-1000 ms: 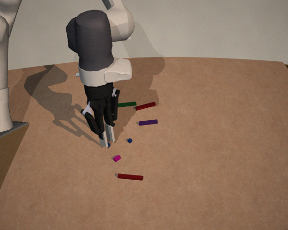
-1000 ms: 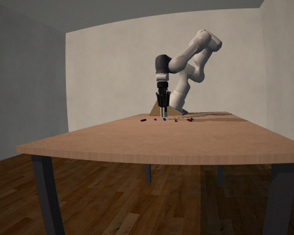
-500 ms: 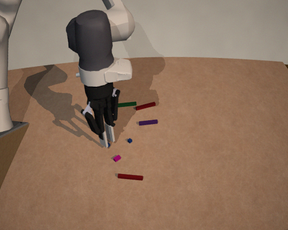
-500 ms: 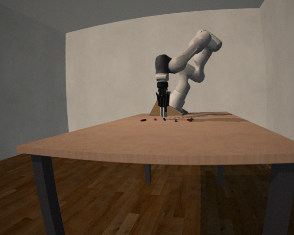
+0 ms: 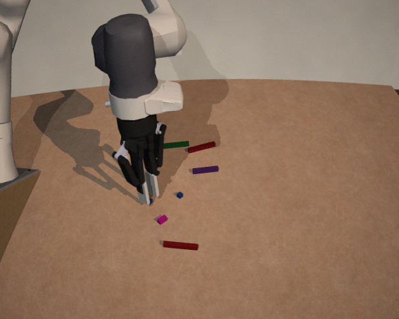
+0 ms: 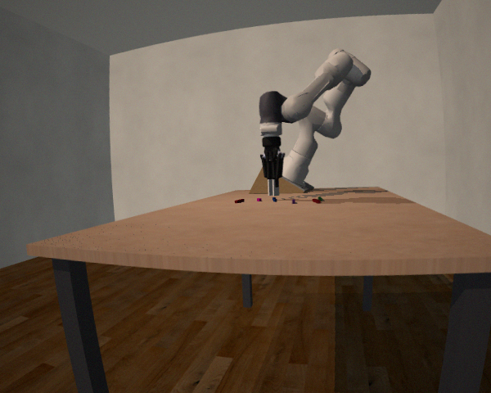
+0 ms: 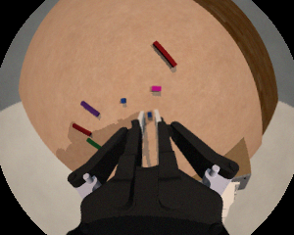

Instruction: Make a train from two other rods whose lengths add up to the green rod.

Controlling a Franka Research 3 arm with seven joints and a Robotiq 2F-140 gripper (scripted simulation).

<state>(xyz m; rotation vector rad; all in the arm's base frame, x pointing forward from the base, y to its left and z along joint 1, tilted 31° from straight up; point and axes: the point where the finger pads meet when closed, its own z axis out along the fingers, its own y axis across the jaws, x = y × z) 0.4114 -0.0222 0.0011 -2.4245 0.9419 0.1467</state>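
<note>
Right now my hand is 50 mm to the left of the magenta rod, 50 mm above it and 30 mm short of it. Also, from my hand: purple rod: 130 mm ahead, 90 mm to the left, 50 mm below; then green rod: 190 mm to the left, 50 mm below, 50 mm ahead.
</note>
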